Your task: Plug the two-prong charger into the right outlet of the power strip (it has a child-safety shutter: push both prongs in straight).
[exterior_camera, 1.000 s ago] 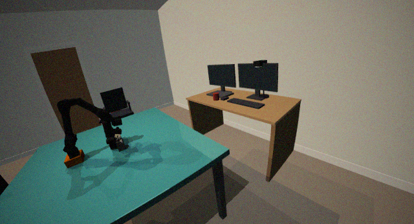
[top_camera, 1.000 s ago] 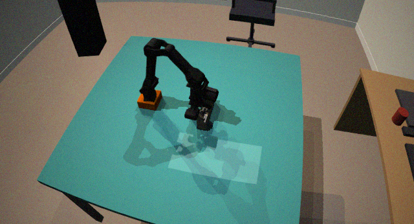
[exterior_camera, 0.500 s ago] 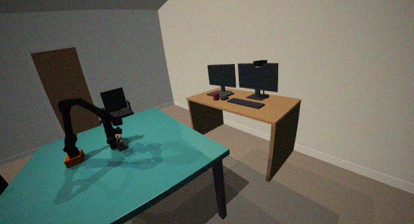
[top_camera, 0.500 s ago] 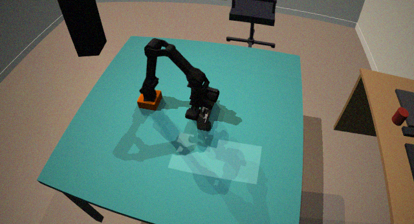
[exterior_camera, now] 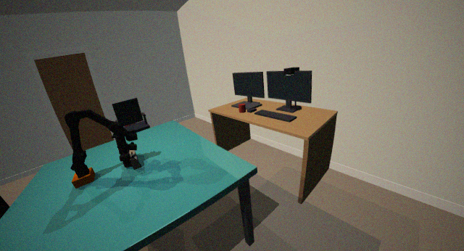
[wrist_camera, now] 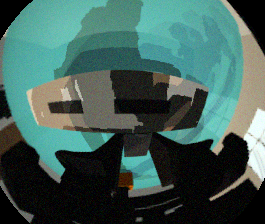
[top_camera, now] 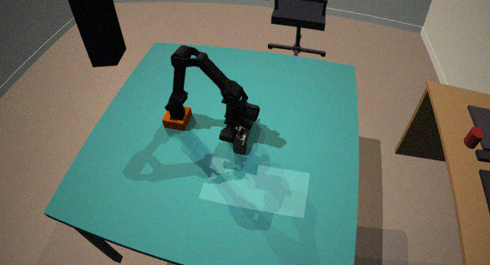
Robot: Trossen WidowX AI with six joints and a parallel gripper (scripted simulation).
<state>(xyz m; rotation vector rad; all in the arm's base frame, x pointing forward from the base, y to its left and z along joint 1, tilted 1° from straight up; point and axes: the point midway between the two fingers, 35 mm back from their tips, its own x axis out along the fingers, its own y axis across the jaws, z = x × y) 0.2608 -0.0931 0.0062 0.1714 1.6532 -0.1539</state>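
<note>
Right now the two-prong charger is 20 mm ahead of my gripper tip and 10 mm above it.
</note>
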